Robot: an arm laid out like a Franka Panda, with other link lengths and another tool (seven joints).
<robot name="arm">
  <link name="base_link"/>
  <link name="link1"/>
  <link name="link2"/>
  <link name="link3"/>
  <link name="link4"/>
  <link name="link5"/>
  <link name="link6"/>
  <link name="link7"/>
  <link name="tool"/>
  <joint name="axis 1" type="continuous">
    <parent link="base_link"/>
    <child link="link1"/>
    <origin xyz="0 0 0.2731"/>
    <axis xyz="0 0 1"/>
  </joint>
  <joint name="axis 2" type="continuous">
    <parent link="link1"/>
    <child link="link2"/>
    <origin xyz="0 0 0" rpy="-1.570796 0 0"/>
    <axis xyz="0 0 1"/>
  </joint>
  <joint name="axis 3" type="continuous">
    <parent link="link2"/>
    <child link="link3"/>
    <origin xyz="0 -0.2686 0" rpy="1.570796 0 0"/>
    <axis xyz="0 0 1"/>
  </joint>
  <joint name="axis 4" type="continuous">
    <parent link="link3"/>
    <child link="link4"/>
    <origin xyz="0.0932 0 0" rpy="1.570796 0 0"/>
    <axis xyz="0 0 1"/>
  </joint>
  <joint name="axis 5" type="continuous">
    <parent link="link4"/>
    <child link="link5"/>
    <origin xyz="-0.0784 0.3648 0" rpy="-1.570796 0 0"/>
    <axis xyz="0 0 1"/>
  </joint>
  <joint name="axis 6" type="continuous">
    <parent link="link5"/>
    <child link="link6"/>
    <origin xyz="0 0 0" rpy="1.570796 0 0"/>
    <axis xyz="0 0 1"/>
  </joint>
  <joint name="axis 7" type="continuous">
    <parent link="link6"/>
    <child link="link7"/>
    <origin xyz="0.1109 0 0" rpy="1.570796 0 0"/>
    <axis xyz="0 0 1"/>
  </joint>
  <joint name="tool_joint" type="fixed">
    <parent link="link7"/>
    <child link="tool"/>
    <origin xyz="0.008 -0.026 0.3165" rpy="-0.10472 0 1.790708"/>
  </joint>
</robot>
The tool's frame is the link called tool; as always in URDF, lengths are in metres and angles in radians. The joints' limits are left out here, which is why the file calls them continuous.
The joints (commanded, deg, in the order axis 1, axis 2, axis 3, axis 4, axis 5, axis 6, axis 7), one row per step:
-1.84, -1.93, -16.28, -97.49, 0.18, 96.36, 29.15
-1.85, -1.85, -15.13, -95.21, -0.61, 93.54, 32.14
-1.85, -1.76, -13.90, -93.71, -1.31, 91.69, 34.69
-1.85, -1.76, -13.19, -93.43, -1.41, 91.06, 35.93
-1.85, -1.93, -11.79, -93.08, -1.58, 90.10, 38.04
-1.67, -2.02, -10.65, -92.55, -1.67, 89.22, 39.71
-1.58, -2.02, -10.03, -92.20, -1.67, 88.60, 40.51
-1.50, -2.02, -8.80, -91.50, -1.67, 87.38, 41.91
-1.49, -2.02, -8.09, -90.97, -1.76, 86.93, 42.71
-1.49, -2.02, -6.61, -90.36, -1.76, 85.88, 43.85
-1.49, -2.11, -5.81, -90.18, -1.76, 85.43, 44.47
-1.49, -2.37, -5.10, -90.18, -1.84, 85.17, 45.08
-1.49, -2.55, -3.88, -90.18, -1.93, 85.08, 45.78
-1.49, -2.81, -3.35, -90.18, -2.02, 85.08, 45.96
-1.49, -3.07, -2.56, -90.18, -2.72, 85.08, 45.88
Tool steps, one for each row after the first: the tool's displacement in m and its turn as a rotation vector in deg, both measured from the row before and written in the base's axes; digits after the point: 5 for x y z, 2 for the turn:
-0.00223, 0.00732, 0.01249, -0.60, 0.84, -1.79
-0.00071, 0.00822, 0.00786, -0.62, 0.60, -1.32
-0.00031, 0.00647, 0.00103, -0.04, 0.35, -0.54
-0.00031, 0.01282, 0.00263, -0.11, 0.43, -0.73
0.00041, 0.01228, 0.00357, -0.09, 0.25, -0.37
-0.00039, 0.00699, 0.00168, 0.01, 0.25, -0.11
-0.00121, 0.01290, 0.00340, 0.00, 0.49, -0.12
0.00091, 0.00623, 0.00356, -0.16, -0.08, -0.09
-0.00100, 0.01449, 0.00299, -0.03, 0.41, 0.31
-0.00072, 0.00779, 0.00149, -0.02, 0.17, 0.17
-0.00077, 0.00641, 0.00203, -0.11, 0.00, 0.09
0.00064, 0.01120, 0.00161, -0.17, -0.10, 0.51
0.00024, 0.00462, 0.00256, -0.13, -0.26, 0.35
0.00008, 0.00382, 0.00258, -0.74, -0.20, 0.84

